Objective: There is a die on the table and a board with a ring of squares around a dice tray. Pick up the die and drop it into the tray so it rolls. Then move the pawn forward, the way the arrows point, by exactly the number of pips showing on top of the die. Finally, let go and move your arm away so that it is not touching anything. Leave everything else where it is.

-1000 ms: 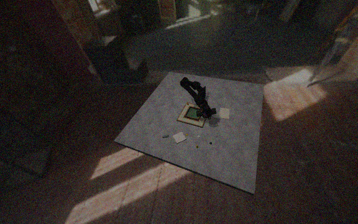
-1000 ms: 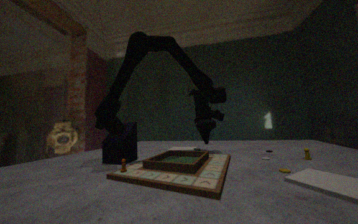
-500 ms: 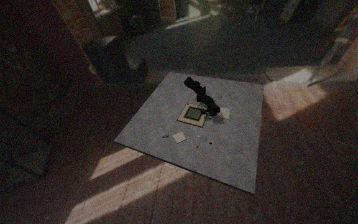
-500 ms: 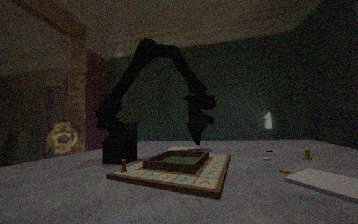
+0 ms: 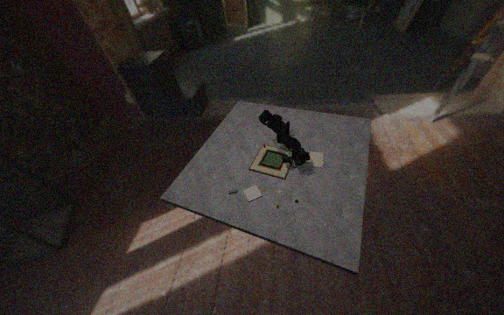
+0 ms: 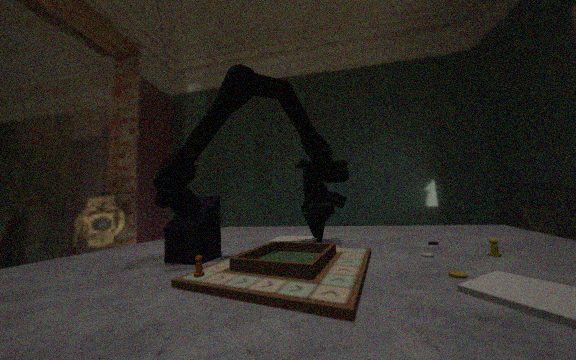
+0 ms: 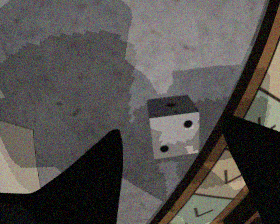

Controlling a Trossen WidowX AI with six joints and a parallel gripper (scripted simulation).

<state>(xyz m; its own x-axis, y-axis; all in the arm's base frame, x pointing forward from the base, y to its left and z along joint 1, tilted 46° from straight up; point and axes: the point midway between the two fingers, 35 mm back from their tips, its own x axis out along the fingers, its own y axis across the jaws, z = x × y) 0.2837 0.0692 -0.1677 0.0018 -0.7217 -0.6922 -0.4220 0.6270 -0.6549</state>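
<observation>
Right now the grey die is 1 cm below my gripper tip. The rest, counted from my gripper tip: white card (12 cm behind, 13 cm to the left, 2 cm below); yellow pawn (36 cm ahead, 3 cm to the right, 1 cm below); green dice tray (1 cm behind, 18 cm to the right, 1 cm below).
</observation>
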